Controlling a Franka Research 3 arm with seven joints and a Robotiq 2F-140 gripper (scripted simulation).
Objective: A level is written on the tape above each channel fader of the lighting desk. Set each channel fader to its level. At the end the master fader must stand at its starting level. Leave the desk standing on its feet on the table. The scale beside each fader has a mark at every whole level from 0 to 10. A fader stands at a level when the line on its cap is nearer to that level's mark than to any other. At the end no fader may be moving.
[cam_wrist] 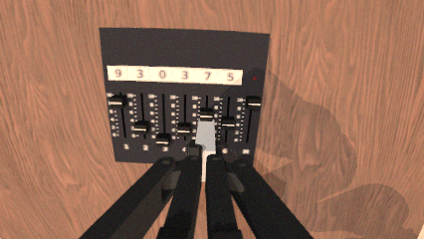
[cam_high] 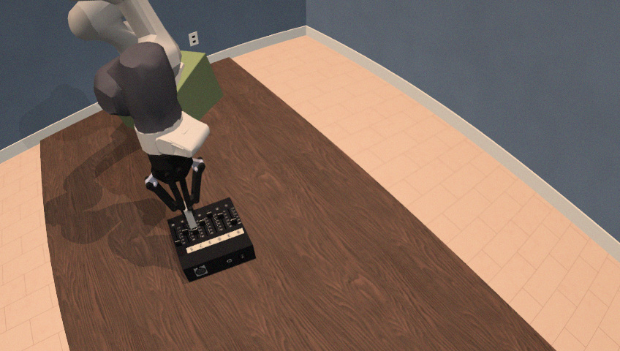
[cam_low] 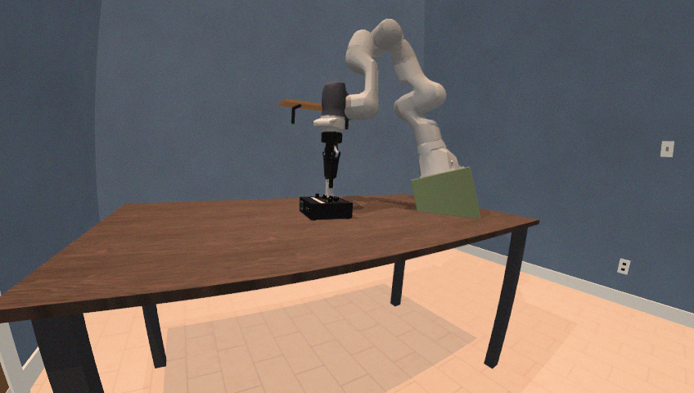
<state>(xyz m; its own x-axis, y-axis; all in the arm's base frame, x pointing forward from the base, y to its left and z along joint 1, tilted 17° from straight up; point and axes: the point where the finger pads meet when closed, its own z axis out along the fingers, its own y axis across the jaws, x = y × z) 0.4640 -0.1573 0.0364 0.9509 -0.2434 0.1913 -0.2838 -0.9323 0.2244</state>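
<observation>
My gripper is now 20 mm short of the channel 5 cap and 30 mm above it. From my hand the other things lie so: channel 3 cap (50 mm to the left, 30 mm below); then channel 6 cap (20 mm to the right, 30 mm below); then channel 4 cap (10 mm ahead, 20 mm to the left, 30 mm below).
</observation>
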